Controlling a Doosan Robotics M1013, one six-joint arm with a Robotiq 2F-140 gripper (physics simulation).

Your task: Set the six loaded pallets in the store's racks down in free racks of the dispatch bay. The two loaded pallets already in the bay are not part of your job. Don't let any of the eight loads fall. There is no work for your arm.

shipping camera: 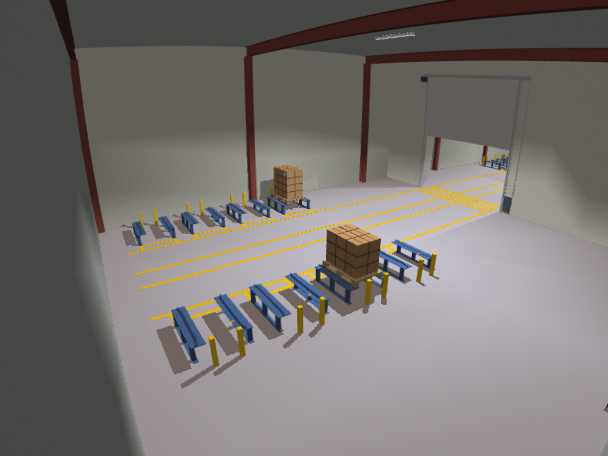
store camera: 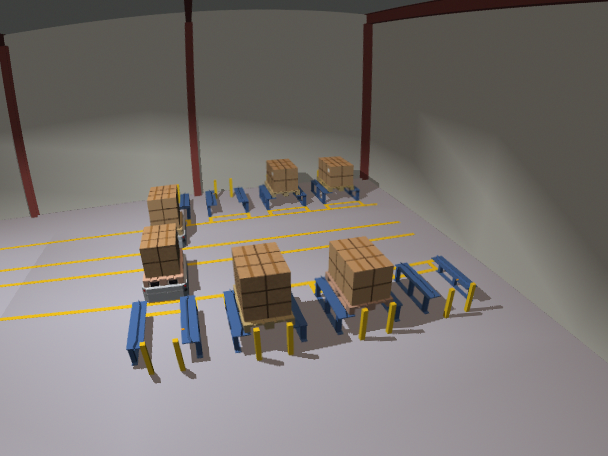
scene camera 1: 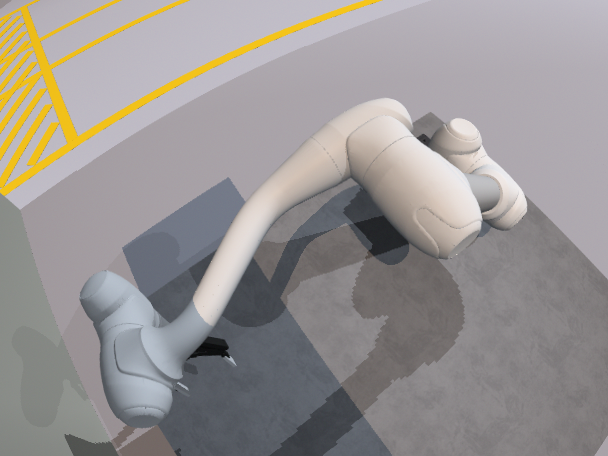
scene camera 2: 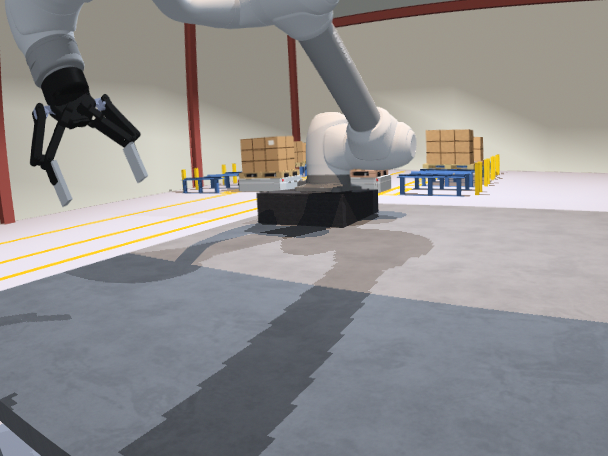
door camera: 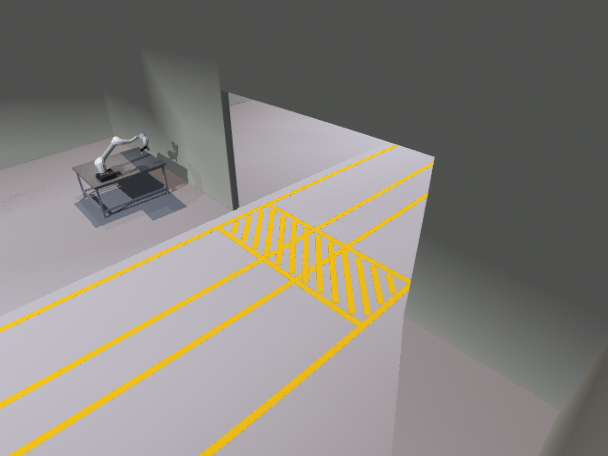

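Where they show: gripper, fingertip midpoint: [scene camera 1: 210, 377] [scene camera 2: 107, 190] [door camera: 144, 153]; arm's base, link origin: [scene camera 2: 328, 190] [door camera: 104, 173].
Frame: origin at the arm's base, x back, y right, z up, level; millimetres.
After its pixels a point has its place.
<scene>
In the store camera view, two low grey carriers [store camera: 165, 292] @[z -633, x 6961, y 2920 mm] [store camera: 183, 238] @[z -599, x 7140, y 5191 mm] stand in the lanes, each bearing an upright load of boxes [store camera: 160, 251] @[z 151, x 6981, y 3096 mm] [store camera: 163, 206] @[z 223, x 6743, y 5275 mm] on a pallet. Two loaded pallets [store camera: 261, 282] @[z 322, x 8729, y 1508 mm] [store camera: 360, 270] @[z 281, x 10259, y 1623 mm] sit in the near rack row and two more [store camera: 282, 177] @[z 75, x 9849, y 7285 mm] [store camera: 336, 173] @[z 62, x 11471, y 7434 mm] in the far row. In the shipping camera view, the bay's two loads [shipping camera: 353, 251] @[z 266, x -10916, y -285 mm] [shipping camera: 288, 183] @[z 242, x -9691, y 5474 mm] stand upright on racks; several bay racks [shipping camera: 187, 327] @[z -496, x -14449, y -267 mm] [shipping camera: 270, 305] @[z -495, x -12805, y -262 mm] [shipping camera: 235, 212] @[z -526, x -11692, y 5457 mm] hold no pallet. My gripper [scene camera 2: 102, 191] @[z 117, x -971, y -198 mm] [scene camera 1: 209, 375] @[z 117, x -971, y -198 mm] is open and empty above the table.
The arm's table [door camera: 90, 172] @[z -94, x 183, y -488 mm] stands beside the lanes near the doorway. A yellow hatched area [door camera: 315, 260] @[z -843, x -2220, y 4100 mm] crosses the lanes. The door panel [shipping camera: 470, 110] @[z 2991, x -2315, y 3644 mm] hangs above the opening. Yellow posts [shipping camera: 300, 320] [store camera: 257, 345] stand behind the racks. Near-row store racks [store camera: 136, 325] @[z -497, x 6605, y 1752 mm] [store camera: 417, 285] @[z -497, x 11605, y 2095 mm] hold no pallet.
</scene>
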